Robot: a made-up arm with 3 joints.
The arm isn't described. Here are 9 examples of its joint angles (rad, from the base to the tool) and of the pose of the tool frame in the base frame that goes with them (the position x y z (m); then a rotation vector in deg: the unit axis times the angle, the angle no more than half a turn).
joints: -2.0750 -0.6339 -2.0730
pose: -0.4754 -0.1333 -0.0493 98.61 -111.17 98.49
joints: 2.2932 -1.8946 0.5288
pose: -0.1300 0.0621 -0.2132 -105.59 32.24 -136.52
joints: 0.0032 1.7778 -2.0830
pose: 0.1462 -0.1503 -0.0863 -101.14 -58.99 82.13
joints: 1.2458 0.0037 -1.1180
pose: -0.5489 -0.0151 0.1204 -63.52 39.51 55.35
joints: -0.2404 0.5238 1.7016
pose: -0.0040 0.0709 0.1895 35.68 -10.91 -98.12
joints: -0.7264 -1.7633 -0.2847
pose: -0.1221 -0.1542 0.7120 44.22 92.53 48.26
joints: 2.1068 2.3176 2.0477
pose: 0.0328 0.1633 0.1140 25.49 -65.91 30.30
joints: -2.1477 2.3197 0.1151
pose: 0.2259 -0.1223 0.4304 62.06 -68.74 -134.70
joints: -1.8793 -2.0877 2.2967
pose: -0.1687 -0.1481 0.0688 -37.29 72.33 1.93
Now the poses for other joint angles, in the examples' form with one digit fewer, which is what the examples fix.
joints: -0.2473 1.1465 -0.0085
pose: -0.077 0.311 0.016 12.3 -65.4 -7.7
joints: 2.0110 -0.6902 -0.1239
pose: -0.414 0.087 -0.122 -107.4 31.6 -34.9
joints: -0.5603 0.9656 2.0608
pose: 0.039 -0.025 0.197 76.3 -2.9 -119.4
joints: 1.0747 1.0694 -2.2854
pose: -0.130 -0.344 0.211 -100.2 37.8 134.6
